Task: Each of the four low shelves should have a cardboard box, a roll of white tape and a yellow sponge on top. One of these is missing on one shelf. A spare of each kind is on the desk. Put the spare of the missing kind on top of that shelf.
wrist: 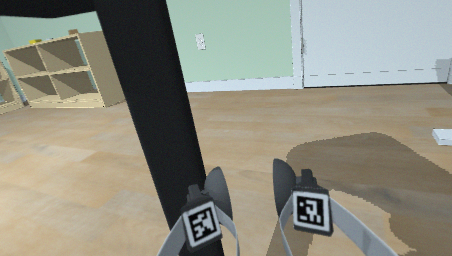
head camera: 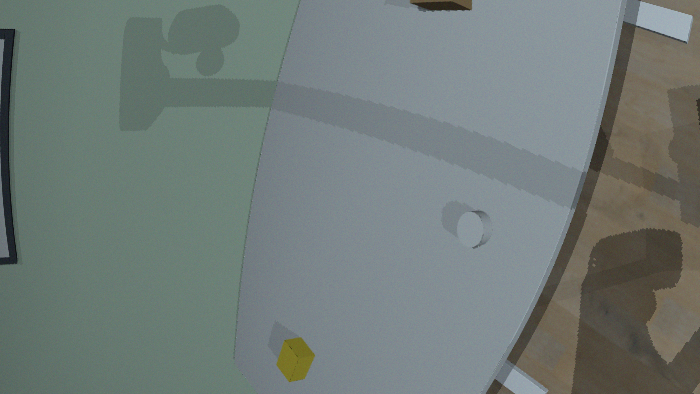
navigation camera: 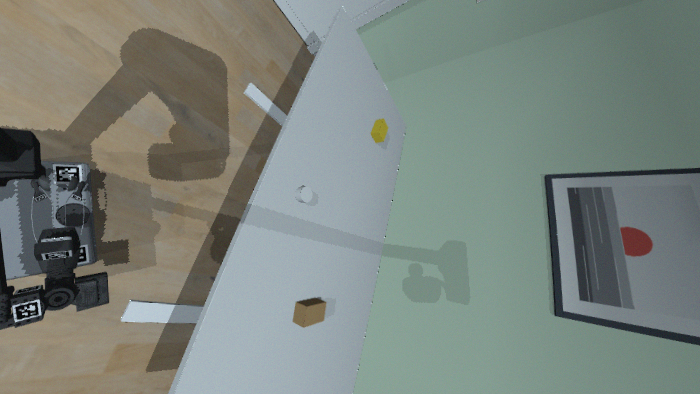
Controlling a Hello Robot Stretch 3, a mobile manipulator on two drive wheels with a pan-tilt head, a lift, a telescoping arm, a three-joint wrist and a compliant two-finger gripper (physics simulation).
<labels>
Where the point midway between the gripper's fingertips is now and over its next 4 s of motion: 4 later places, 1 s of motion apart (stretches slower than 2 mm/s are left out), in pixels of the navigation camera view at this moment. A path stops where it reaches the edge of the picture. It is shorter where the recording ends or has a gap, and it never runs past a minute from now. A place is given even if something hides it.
My gripper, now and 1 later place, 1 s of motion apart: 59, 175; 30, 181
</labels>
